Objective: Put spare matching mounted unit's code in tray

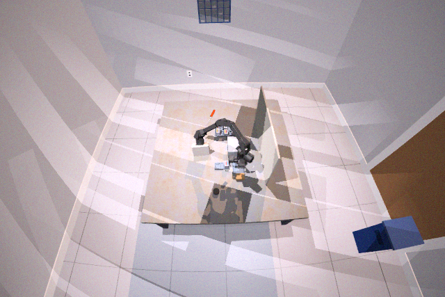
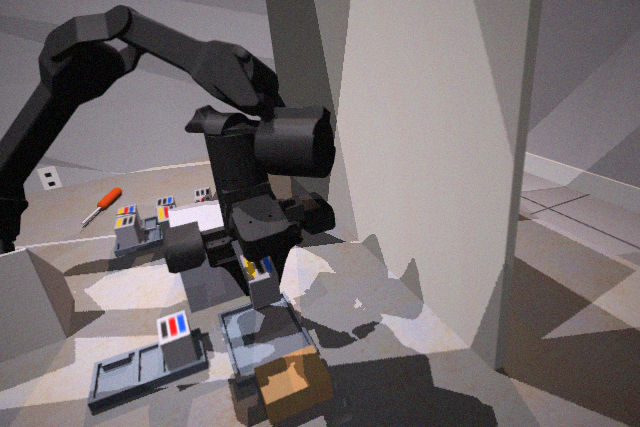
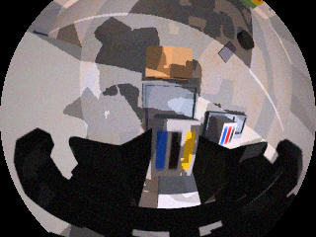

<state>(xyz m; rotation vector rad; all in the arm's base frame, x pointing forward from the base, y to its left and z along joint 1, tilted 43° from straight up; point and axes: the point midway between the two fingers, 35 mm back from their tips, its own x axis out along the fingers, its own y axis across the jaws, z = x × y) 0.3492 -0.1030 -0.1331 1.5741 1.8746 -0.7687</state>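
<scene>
My gripper tip is 10 mm past the grey tray, 10 mm to the right of it and 70 mm above it. The rest, counted from my gripper tip: grey base plate 150 mm behind, 10 mm to the left, 70 mm below; then brown box 10 mm ahead, 90 mm to the right, 60 mm below; then grey spare 30 mm above.
</scene>
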